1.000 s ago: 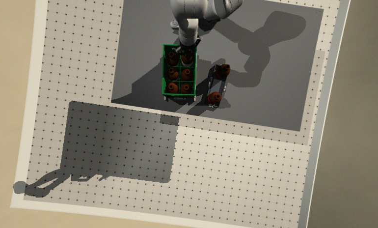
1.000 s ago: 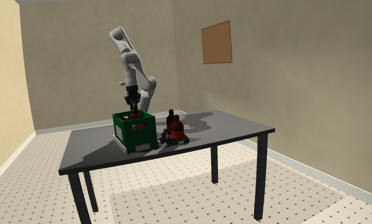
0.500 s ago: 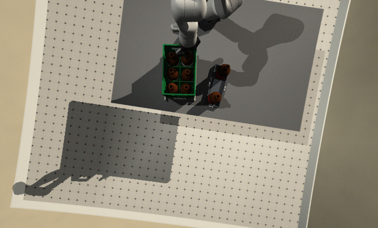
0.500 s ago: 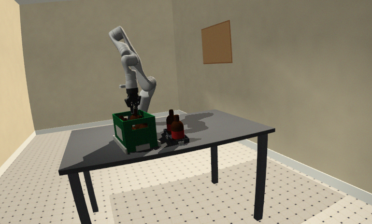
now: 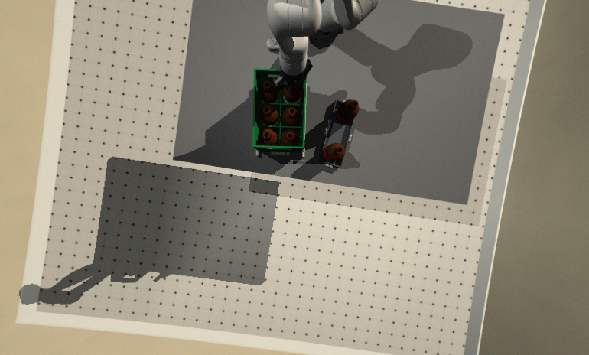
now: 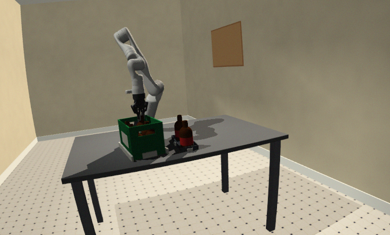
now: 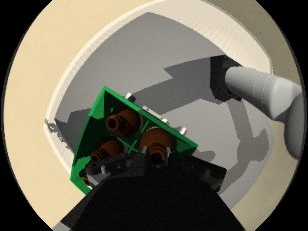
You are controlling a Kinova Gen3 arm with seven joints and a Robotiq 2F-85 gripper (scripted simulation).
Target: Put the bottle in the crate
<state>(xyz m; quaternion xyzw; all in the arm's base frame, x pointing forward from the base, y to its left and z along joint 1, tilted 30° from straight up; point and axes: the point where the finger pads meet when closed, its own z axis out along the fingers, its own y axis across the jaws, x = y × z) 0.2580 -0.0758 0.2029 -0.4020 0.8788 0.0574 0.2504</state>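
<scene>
My hand is 10 cm short of the green crate, 1 cm to the left of it and 9 cm above it. The rest, counted from my hand: dark tray: 5 cm ahead, 24 cm to the left, 17 cm below.
</scene>
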